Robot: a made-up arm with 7 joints. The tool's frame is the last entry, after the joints.
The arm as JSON. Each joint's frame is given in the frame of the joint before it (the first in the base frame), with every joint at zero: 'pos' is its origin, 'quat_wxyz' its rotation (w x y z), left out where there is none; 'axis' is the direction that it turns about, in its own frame. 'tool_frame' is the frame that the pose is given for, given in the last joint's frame.
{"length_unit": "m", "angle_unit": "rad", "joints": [
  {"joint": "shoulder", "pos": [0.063, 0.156, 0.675], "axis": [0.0, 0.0, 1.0]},
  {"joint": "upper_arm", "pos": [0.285, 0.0, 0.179], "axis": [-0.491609, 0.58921, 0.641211]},
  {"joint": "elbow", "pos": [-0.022, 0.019, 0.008], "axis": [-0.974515, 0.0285, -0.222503]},
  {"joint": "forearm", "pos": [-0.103, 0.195, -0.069], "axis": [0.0, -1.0, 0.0]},
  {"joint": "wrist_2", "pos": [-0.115, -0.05, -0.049], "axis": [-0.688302, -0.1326, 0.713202]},
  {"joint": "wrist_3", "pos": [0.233, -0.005, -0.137], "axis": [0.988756, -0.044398, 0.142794]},
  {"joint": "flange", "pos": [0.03, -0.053, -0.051], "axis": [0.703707, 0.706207, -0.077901]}
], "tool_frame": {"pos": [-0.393, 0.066, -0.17], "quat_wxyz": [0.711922, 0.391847, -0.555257, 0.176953]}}
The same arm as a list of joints. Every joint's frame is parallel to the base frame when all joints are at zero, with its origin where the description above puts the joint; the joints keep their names.
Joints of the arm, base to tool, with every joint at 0 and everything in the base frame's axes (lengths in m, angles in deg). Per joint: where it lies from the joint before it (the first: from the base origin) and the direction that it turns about. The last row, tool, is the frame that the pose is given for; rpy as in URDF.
shoulder: axis +z origin 0.063 0.156 0.675
upper_arm: axis -0.491609 0.58921 0.641211 origin 0.285 0 0.179
elbow: axis -0.974515 0.0285 -0.222503 origin -0.022 0.019 0.008
forearm: axis -y origin -0.103 0.195 -0.069
wrist_2: axis -0.688302 -0.1326 0.713202 origin -0.115 -0.05 -0.049
wrist_3: axis 0.988756 -0.044398 0.142794 origin 0.233 -0.005 -0.137
flange: axis 0.703707 0.706207 -0.077901 origin 0.03 -0.053 -0.051
tool: origin -0.393 0.066 -0.17 rpy 78.08 -68.32 -29.73

